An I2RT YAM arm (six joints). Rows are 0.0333 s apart.
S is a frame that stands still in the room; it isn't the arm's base.
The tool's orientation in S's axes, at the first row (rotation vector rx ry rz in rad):
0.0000, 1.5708, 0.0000
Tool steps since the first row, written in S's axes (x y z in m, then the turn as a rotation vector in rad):
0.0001, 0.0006, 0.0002, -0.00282, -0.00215, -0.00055
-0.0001, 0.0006, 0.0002, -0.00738, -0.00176, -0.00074
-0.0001, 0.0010, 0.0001, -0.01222, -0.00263, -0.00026
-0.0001, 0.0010, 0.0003, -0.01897, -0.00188, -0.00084
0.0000, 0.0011, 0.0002, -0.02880, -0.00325, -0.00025
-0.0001, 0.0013, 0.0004, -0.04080, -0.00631, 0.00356
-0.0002, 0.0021, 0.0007, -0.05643, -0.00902, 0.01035
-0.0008, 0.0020, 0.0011, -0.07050, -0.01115, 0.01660
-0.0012, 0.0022, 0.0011, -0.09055, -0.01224, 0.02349
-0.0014, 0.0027, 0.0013, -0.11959, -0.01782, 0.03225
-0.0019, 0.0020, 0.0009, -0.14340, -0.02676, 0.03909
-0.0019, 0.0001, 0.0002, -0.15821, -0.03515, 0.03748
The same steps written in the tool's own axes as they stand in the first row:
-0.0002, 0.0006, 0.0001, 0.00055, -0.00215, -0.00282
-0.0002, 0.0006, -0.0001, 0.00074, -0.00176, -0.00738
-0.0001, 0.0010, -0.0001, 0.00026, -0.00263, -0.01222
-0.0003, 0.0010, -0.0001, 0.00084, -0.00188, -0.01897
-0.0002, 0.0011, 0.0000, 0.00025, -0.00325, -0.02880
-0.0004, 0.0013, -0.0001, -0.00356, -0.00631, -0.04080
-0.0007, 0.0021, -0.0002, -0.01035, -0.00902, -0.05643
-0.0011, 0.0020, -0.0008, -0.01660, -0.01115, -0.07050
-0.0011, 0.0022, -0.0012, -0.02349, -0.01224, -0.09055
-0.0013, 0.0027, -0.0014, -0.03225, -0.01782, -0.11959
-0.0009, 0.0020, -0.0019, -0.03909, -0.02676, -0.14340
-0.0002, 0.0001, -0.0019, -0.03748, -0.03515, -0.15821

